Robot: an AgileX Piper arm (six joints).
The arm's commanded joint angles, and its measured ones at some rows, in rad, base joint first. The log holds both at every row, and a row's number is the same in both.
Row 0, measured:
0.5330 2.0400 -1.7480 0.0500 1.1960 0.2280
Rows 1 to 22, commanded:
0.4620 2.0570 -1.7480 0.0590 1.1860 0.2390
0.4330 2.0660 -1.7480 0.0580 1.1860 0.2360
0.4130 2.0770 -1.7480 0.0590 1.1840 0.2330
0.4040 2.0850 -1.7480 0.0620 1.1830 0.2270
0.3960 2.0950 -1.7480 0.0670 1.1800 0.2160
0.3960 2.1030 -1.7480 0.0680 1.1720 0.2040
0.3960 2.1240 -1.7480 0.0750 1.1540 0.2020
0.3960 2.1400 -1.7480 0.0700 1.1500 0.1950
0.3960 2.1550 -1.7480 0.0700 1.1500 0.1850
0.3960 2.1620 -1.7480 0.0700 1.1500 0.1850
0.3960 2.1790 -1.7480 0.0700 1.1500 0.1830
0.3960 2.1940 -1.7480 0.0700 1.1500 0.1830
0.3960 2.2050 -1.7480 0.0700 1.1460 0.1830
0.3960 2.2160 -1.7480 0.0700 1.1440 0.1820
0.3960 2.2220 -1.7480 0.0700 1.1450 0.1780
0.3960 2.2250 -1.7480 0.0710 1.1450 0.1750
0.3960 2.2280 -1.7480 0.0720 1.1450 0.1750
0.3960 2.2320 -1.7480 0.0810 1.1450 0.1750
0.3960 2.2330 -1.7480 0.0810 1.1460 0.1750
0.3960 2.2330 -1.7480 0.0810 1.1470 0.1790
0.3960 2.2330 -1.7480 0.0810 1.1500 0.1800
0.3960 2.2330 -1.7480 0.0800 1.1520 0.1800
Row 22, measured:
0.3980 2.2300 -1.7480 0.0750 1.1450 0.1930
